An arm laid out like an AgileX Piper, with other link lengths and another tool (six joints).
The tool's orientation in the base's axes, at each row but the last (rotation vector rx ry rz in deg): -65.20 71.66 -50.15; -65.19 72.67 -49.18; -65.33 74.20 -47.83; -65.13 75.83 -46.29; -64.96 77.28 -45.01; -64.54 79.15 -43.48; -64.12 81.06 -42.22
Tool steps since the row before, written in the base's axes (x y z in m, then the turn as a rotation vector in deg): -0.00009 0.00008 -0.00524 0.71 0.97 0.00; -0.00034 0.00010 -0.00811 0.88 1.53 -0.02; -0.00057 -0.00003 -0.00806 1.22 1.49 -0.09; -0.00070 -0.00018 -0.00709 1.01 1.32 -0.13; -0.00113 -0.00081 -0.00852 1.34 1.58 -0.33; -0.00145 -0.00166 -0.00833 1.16 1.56 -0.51; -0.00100 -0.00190 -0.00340 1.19 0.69 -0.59
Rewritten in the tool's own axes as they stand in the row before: 0.00125 0.00509 0.00017 -0.82 0.18 0.86; 0.00205 0.00785 0.00018 -1.33 0.32 1.12; 0.00228 0.00775 0.00012 -1.22 0.33 1.45; 0.00229 0.00675 0.00004 -1.08 0.35 1.22; 0.00345 0.00791 -0.00016 -1.21 0.56 1.61; 0.00436 0.00742 -0.00044 -1.15 0.76 1.46; 0.00295 0.00264 -0.00068 -0.32 0.52 1.37
